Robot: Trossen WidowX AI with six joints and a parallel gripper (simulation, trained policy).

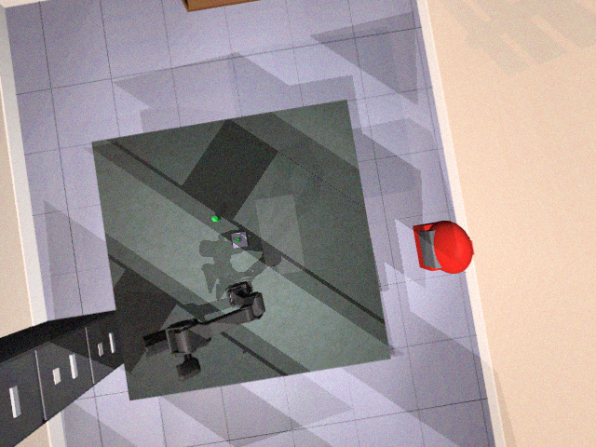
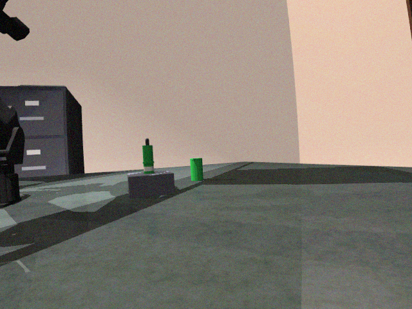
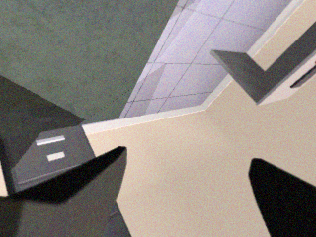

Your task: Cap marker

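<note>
Right now the green cap is 500 mm ahead of my gripper tip, 80 mm to the right of it and 330 mm below it. From my gripper tip the other things lie so: grey holder block (380 mm ahead, 180 mm to the right, 340 mm below).
</note>
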